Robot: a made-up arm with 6 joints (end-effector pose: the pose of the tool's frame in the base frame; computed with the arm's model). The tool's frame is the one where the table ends.
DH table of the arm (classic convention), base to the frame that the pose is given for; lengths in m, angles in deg. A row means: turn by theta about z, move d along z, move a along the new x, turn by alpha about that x. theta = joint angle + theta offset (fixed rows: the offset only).
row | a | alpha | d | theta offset
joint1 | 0 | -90 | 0.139 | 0
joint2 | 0.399 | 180 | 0 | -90
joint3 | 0 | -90 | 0 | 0
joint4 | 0 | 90 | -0.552 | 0
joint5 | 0 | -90 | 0.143 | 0
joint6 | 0 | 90 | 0 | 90
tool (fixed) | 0 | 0 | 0 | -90
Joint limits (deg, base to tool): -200..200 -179.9..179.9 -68..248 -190..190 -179.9..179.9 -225..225
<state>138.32 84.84 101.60 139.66 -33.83 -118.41</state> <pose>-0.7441 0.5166 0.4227 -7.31 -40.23 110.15</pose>
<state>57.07 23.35 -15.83 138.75 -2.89 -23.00</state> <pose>0.2607 0.6003 0.2297 -117.22 36.98 54.68</pose>
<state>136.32 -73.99 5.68 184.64 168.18 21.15</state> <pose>0.0991 -0.2917 0.7900 130.22 88.26 103.14</pose>
Working (the frame after each row of the table, in the pose's form):
after joint1: 0.0000 0.0000 0.1390 -90.00 0.00 136.32
after joint2: 0.2774 -0.2649 0.2490 -90.00 -16.01 -43.68
after joint3: 0.2774 -0.2649 0.2490 180.00 -10.33 -43.68
after joint4: 0.2058 -0.1965 0.7921 -90.84 10.30 131.60
after joint5: 0.0991 -0.2917 0.7900 0.83 1.52 -48.22
after joint6: 0.0991 -0.2917 0.7900 91.12 -1.32 62.90

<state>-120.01 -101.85 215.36 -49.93 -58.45 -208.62</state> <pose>-0.0498 0.0978 -0.3982 -30.81 49.29 -31.01</pose>
Working (the frame after each row of the table, in the pose's form):
after joint1: 0.0000 0.0000 0.1390 -90.00 0.00 -120.01
after joint2: 0.1953 0.3381 0.0571 -90.00 11.85 59.99
after joint3: 0.1953 0.3381 0.0571 0.00 -47.21 -120.01
after joint4: -0.0073 -0.0126 -0.3179 129.58 -28.19 179.73
after joint5: -0.0498 0.0978 -0.3982 36.53 19.37 -145.13
after joint6: -0.0498 0.0978 -0.3982 53.53 19.52 83.32

